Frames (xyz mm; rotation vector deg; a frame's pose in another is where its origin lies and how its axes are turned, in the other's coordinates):
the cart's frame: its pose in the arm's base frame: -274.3 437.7 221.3 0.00 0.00 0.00
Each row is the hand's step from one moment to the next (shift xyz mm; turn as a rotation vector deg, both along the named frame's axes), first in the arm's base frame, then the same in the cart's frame.
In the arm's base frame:
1: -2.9 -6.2 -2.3 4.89 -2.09 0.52
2: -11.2 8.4 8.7 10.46 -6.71 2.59
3: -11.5 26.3 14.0 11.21 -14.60 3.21
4: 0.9 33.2 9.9 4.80 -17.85 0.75
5: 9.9 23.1 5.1 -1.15 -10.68 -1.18
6: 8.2 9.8 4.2 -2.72 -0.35 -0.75
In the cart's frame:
1: -2.9 -6.2 -2.3 4.89 -2.09 0.52
2: -11.2 8.4 8.7 10.46 -6.71 2.59
3: -11.5 26.3 14.0 11.21 -14.60 3.21
4: 0.9 33.2 9.9 4.80 -17.85 0.75
5: 9.9 23.1 5.1 -1.15 -10.68 -1.18
6: 8.2 9.8 4.2 -2.72 -0.35 -0.75

